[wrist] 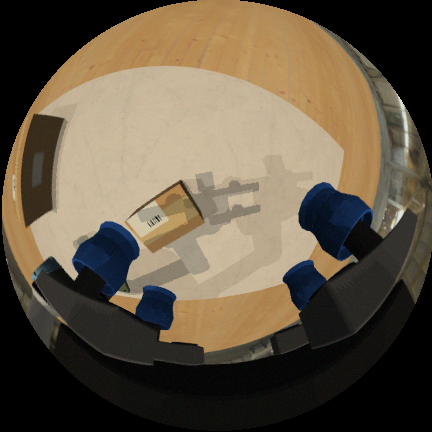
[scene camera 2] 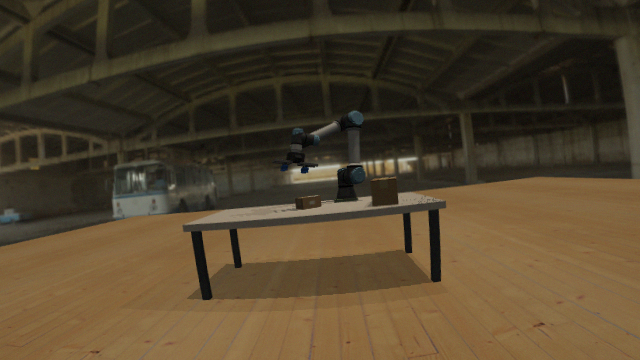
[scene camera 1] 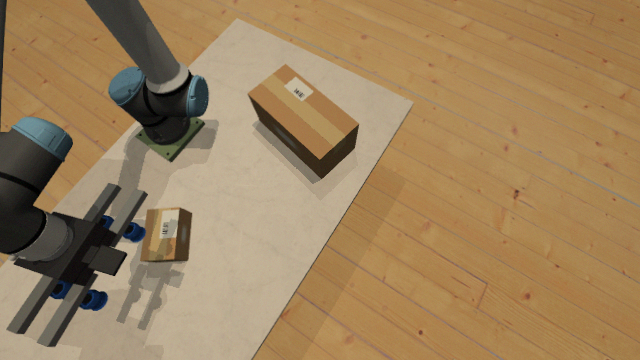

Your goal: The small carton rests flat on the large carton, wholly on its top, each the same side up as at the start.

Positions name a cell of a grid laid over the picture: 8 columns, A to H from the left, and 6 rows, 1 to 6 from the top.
My suction head (wrist: G3) carries nothing. The cup is 24 cm from the middle of a small carton (scene camera 1: C4), above it. The table carries a large carton (scene camera 1: D3).
The small carton also shows in the wrist view (wrist: D3). The large carton is seen too in the wrist view (wrist: A3) and in scene camera 2 (scene camera 2: E4).
